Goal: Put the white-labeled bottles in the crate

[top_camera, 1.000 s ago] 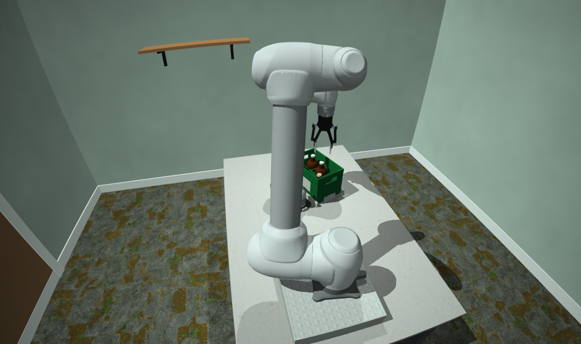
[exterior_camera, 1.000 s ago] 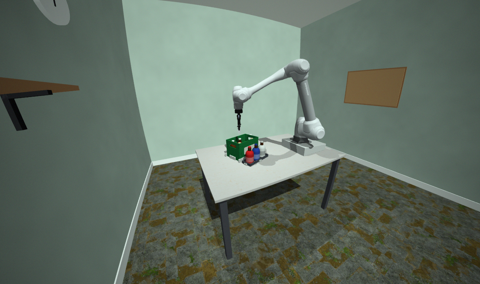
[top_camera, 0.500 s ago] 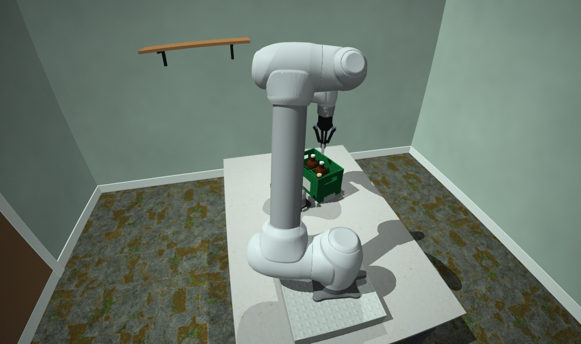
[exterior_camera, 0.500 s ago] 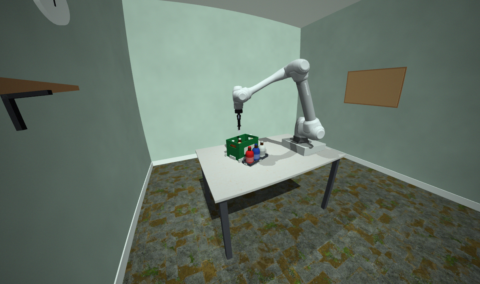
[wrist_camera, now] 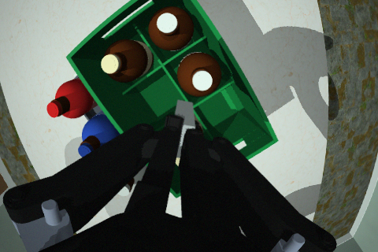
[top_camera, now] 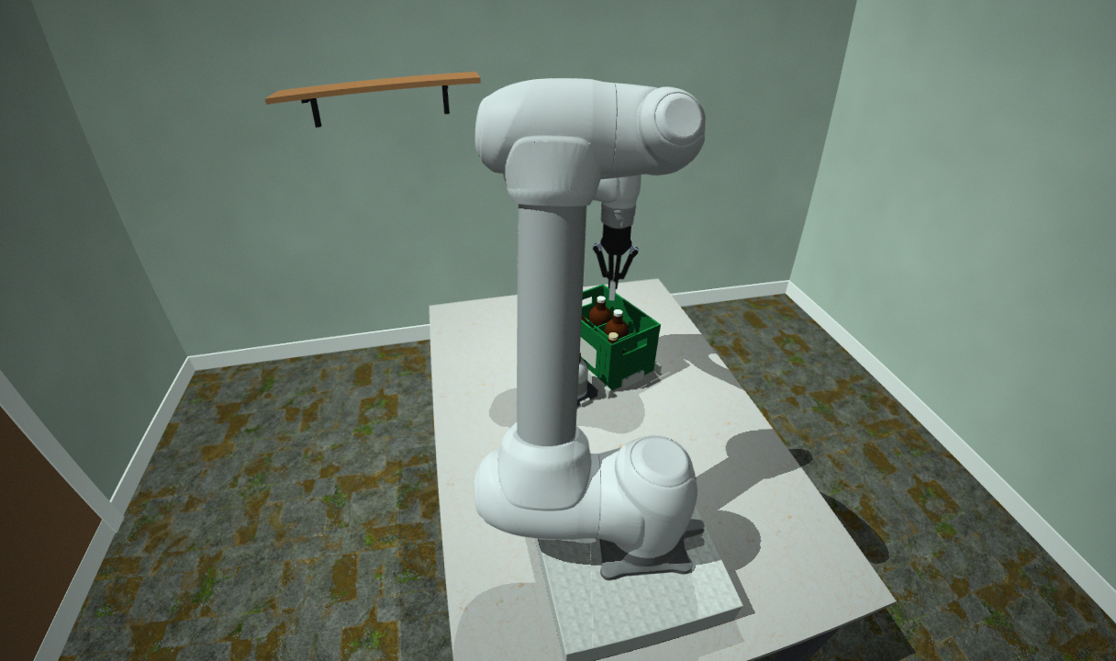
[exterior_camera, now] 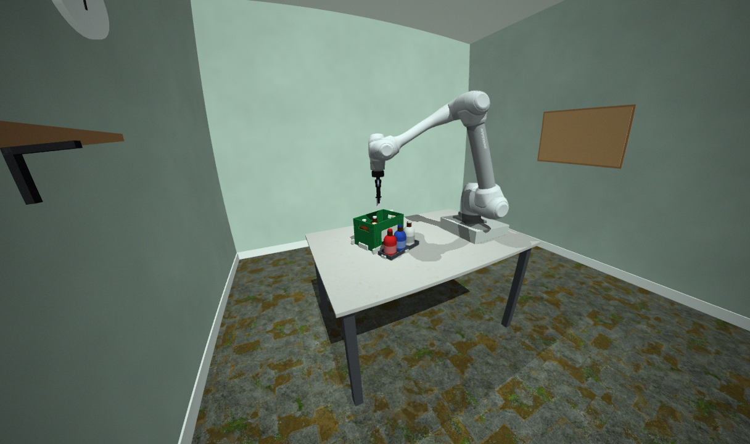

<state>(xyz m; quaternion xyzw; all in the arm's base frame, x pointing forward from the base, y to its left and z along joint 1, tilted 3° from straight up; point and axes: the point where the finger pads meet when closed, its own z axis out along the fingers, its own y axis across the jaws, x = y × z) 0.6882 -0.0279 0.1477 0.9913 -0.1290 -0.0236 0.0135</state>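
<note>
Now: hand 160 mm past the white-labeled bottle, 120 mm to the right of it and 170 mm above it. Round my hand: blue bottle: 80 mm behind, 170 mm to the left, 170 mm below; red bottle: 220 mm to the left, 170 mm below; green crate: 10 mm to the left, 180 mm below.
</note>
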